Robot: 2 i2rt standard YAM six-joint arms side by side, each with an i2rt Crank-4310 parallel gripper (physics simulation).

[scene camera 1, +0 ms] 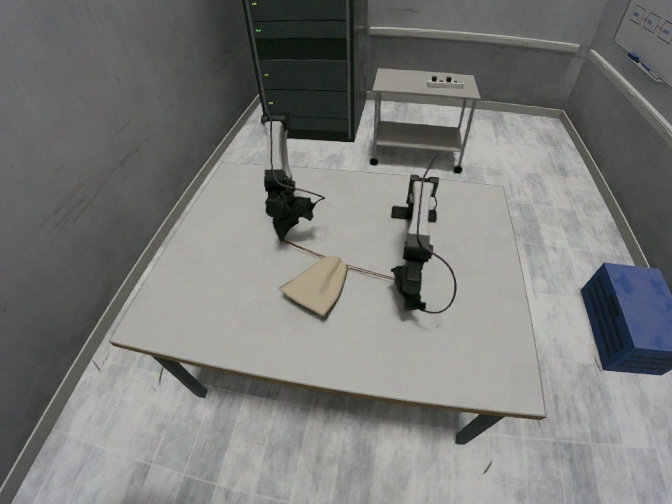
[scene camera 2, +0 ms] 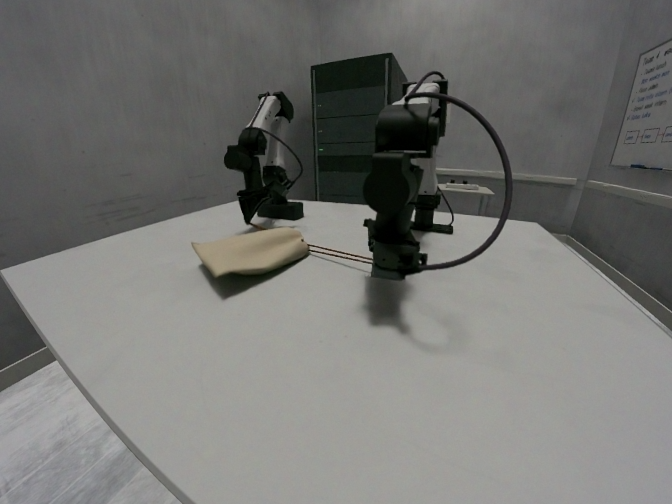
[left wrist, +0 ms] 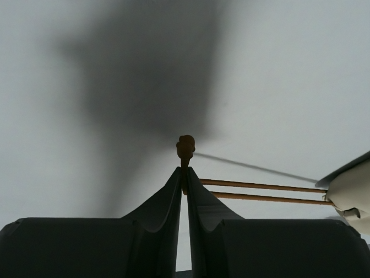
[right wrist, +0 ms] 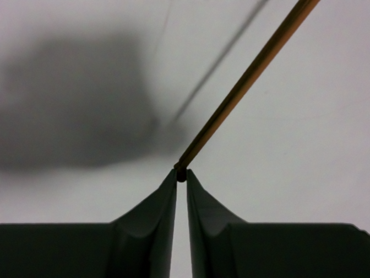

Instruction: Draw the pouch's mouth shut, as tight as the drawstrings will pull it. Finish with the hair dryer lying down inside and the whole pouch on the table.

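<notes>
The beige pouch (scene camera 1: 320, 284) (scene camera 2: 249, 252) (left wrist: 356, 187) lies flat-sided on the table (scene camera 1: 217, 330) (scene camera 2: 325, 390), its mouth gathered narrow at the upper right in scene camera 1. No hair dryer shows; the pouch's inside is hidden. My left gripper (left wrist: 184, 170) is shut on the left drawstring (scene camera 1: 370, 271) (scene camera 2: 340, 254) (left wrist: 265, 186), near its knot, low over the table. My right gripper (scene camera 1: 282, 238) (scene camera 2: 248, 221) (right wrist: 181, 172) is shut on the right drawstring (scene camera 1: 305, 249) (right wrist: 240, 92) at its end. Both strings run straight from opposite sides of the mouth.
Both arms' bases stand at the table's far side. Beyond the table are a dark server rack (scene camera 1: 351, 81) and a cart (scene camera 1: 401, 81) bearing a power strip (scene camera 1: 445, 82). A blue crate (scene camera 1: 643, 309) stands on the floor at the right.
</notes>
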